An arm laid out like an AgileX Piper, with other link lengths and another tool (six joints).
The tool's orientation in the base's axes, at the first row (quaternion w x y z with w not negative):
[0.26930, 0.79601, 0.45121, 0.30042]
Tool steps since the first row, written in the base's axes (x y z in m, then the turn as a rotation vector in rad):
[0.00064, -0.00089, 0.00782, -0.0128, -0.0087, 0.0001]
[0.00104, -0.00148, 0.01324, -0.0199, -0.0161, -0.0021]
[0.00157, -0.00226, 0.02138, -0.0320, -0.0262, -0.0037]
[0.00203, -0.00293, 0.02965, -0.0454, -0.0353, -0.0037]
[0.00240, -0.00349, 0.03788, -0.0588, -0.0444, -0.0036]
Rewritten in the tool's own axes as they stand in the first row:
[0.00132, 0.00623, -0.00467, -0.0129, -0.0032, -0.0079]
[0.00224, 0.01051, -0.00795, -0.0229, -0.0053, -0.0104]
[0.00369, 0.01685, -0.01293, -0.0371, -0.0087, -0.0165]
[0.00523, 0.02319, -0.01807, -0.0507, -0.0120, -0.0247]
[0.00683, 0.02941, -0.02327, -0.0642, -0.0154, -0.0330]

